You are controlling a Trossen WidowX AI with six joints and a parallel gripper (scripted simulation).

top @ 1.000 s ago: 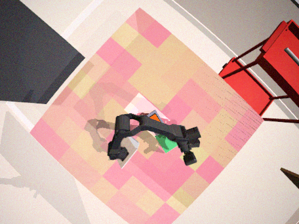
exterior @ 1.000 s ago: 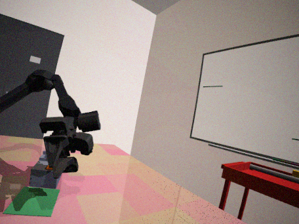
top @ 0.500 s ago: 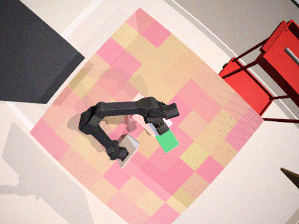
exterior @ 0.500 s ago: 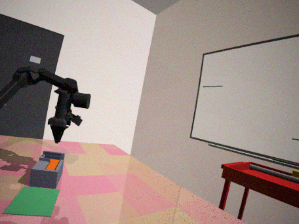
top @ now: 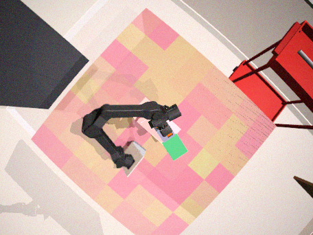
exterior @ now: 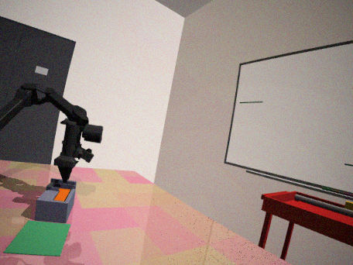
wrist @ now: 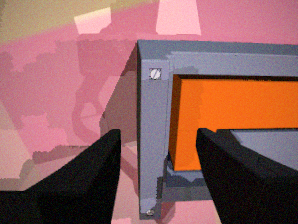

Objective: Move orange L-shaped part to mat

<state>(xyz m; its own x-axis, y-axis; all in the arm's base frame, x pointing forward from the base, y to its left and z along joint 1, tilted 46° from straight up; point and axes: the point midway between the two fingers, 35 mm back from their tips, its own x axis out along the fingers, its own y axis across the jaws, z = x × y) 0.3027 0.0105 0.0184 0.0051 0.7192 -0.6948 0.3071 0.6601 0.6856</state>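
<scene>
My gripper tip is now 50 mm to the left of the orange L-shaped part, 40 mm above it and 30 mm past it. From my gripper tip the other things lie so: green mat: 210 mm to the right, 100 mm below, 80 mm behind.
</scene>
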